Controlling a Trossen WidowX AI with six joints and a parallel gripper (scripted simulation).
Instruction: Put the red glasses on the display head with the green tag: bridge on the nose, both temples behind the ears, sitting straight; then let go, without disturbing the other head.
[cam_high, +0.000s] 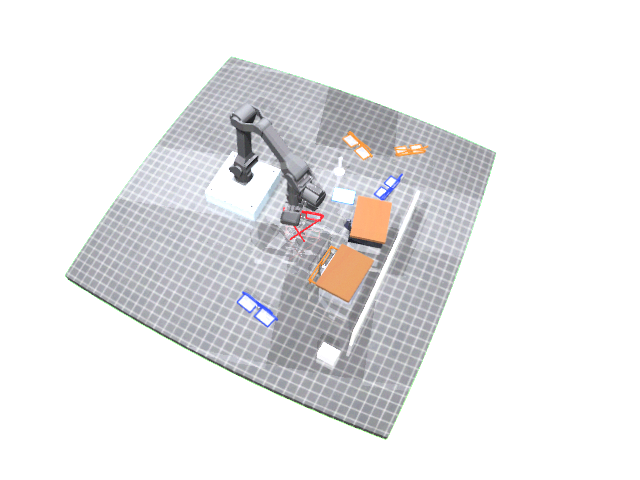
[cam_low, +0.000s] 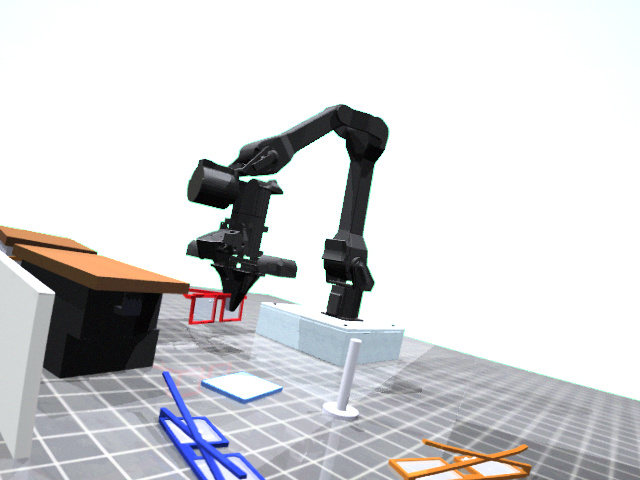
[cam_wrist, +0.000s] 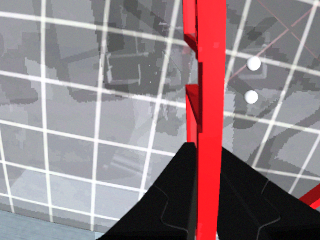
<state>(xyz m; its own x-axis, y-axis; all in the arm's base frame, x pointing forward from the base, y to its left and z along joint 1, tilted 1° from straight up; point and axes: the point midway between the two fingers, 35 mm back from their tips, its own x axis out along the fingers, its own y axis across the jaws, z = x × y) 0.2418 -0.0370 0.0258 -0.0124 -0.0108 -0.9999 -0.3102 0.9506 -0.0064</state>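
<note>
My gripper tip is 280 mm to the right of the white post, 30 mm short of it and 30 mm above it. Also, from my gripper tip: long white wall (370 mm ahead, 20 mm to the right); then light blue plate (190 mm to the left, 100 mm ahead, 50 mm below); then white cube (390 mm to the right, 350 mm ahead, 30 mm below).
</note>
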